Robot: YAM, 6 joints.
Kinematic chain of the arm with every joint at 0, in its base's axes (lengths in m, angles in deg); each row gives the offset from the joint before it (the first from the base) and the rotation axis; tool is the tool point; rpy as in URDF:
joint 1: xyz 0 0 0.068 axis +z
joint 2: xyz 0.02 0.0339 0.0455 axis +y
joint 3: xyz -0.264 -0.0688 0 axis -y
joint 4: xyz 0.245 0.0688 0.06 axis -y
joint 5: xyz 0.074 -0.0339 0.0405 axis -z
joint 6: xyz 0.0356 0 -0.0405 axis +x
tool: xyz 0 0 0 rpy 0 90 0
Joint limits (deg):
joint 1: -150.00..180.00
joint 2: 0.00..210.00
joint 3: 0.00..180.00
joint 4: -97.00..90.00
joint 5: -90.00..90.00
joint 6: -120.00..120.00
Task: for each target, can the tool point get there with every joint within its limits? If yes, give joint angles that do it. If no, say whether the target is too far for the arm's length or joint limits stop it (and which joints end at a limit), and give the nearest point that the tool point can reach.
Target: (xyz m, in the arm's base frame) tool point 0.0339 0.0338 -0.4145
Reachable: no: joint limits stop it (at a limit: joint 2) | nearest point 0.0602 0.0600 -0.3412 | short by 0.082 m
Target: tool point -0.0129 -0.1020 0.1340
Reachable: yes | joints -81.34 85.90 25.47 -81.36 52.11 35.39
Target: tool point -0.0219 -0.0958 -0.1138
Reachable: yes | joints -86.87 166.72 38.35 -14.52 49.59 -46.74
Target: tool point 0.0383 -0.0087 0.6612
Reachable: yes | joints 113.41 64.09 139.61 -35.46 62.97 27.54
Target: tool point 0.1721 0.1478 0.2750
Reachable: yes | joints 42.14 56.26 28.20 30.31 9.55 -84.02
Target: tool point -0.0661 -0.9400 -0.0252
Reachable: no: too far | nearest point -0.0448 -0.6373 0.0204 | short by 0.307 m
